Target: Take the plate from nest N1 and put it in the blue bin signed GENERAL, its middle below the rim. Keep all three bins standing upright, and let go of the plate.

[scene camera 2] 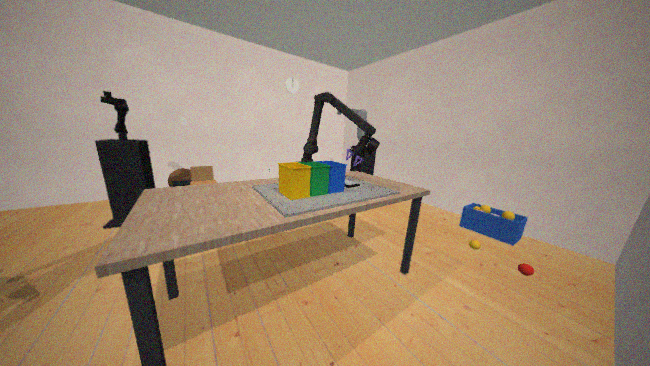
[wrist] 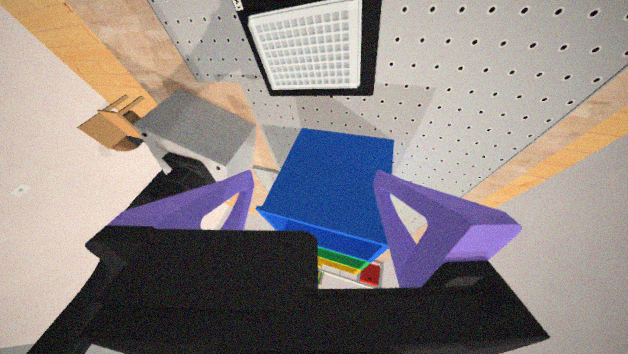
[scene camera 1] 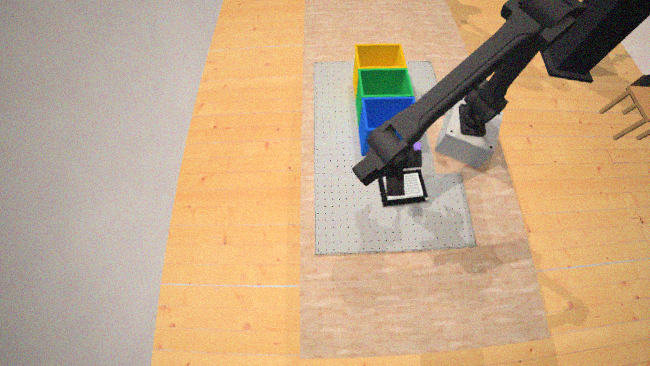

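Where they show: gripper, fingertip midpoint: (scene camera 2: 350, 162) (wrist: 313, 177); arm's base, link origin: (wrist: 197, 174) (scene camera 1: 471, 120).
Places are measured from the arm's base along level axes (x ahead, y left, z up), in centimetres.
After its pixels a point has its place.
The white plate with a grid of wells (scene camera 1: 413, 184) {x 19.3, y 22.7, z -9.5 cm} (wrist: 310, 47) {x 23.6, y 24.4, z -9.4 cm} lies flat in the black nest (scene camera 1: 406, 202) {x 21.5, y 29.1, z -10.9 cm} (wrist: 371, 50) {x 30.3, y 24.6, z -10.8 cm}. The arm covers part of it in scene camera 1. The blue bin (scene camera 1: 364, 137) {x 38.2, y 10.9, z -0.8 cm} (scene camera 2: 337, 177) {x 38.9, y 5.6, z -1.9 cm} (wrist: 332, 175) {x 29.6, y 10.8, z -2.3 cm} stands upright beside the nest. My gripper (scene camera 2: 353, 157) {x 28.7, y 21.5, z 5.4 cm} (wrist: 313, 177) {x 28.7, y 21.5, z 5.4 cm} is open, with nothing between its purple fingers. It is above the table near the blue bin, tilted, and the bin shows between the fingers in the wrist view. In scene camera 1 the arm mostly hides the fingers. The signs on the bins and the nest's label cannot be read.
The green bin (scene camera 1: 385, 82) {x 31.2, y -14.3, z -0.4 cm} (scene camera 2: 319, 179) {x 40.9, y -8.0, z -2.0 cm} and the yellow bin (scene camera 1: 378, 56) {x 34.1, y -27.4, z 0.4 cm} (scene camera 2: 294, 181) {x 43.2, y -24.3, z -1.5 cm} stand upright in a row behind the blue bin on the perforated board (scene camera 1: 340, 220) {x 43.7, y 37.3, z -11.9 cm} (wrist: 450, 80) {x 40.3, y 22.7, z -11.9 cm}. The grey arm base (scene camera 1: 462, 150) {x 1.4, y 8.8, z -6.3 cm} (wrist: 200, 125) {x 1.2, y 8.9, z -6.7 cm} stands beside the board, near the blue bin.
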